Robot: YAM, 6 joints.
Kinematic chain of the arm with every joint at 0, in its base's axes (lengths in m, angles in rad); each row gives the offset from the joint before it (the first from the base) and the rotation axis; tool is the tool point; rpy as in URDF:
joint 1: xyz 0 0 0.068 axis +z
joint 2: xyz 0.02 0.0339 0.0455 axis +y
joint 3: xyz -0.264 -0.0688 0 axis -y
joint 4: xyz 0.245 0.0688 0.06 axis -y
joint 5: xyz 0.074 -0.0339 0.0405 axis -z
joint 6: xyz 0.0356 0 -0.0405 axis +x
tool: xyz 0 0 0 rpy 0 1.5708 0
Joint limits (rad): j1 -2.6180..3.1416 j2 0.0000..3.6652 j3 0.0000..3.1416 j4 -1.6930..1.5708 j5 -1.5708..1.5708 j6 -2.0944..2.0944
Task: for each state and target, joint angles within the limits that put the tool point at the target. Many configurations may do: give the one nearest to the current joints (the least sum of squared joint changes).
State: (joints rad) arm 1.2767 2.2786 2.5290 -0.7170 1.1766 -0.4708
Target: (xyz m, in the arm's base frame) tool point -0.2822 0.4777 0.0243
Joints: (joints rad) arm 2.1614 2.8952 2.3715 -0.6408 1.0919 -0.4708
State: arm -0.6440 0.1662 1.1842 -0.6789 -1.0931 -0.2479
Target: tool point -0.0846 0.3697 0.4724
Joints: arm -1.2674 0.1944 2.0789 -0.2453 -0.9883 -0.2479
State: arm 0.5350 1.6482 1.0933 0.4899 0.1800 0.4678
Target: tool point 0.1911 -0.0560 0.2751
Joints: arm -0.2195 0.8275 0.4613 0.3565 0.3750 0.4678
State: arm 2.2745 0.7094 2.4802 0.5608 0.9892 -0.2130
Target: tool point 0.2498 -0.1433 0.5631
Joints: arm 2.5067 0.4692 1.9403 0.5134 1.1704 -0.2130
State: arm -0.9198 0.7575 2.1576 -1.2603 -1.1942 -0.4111
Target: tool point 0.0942 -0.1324 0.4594
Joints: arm -1.1509 1.1573 1.6609 -1.3434 -1.1201 -0.4111
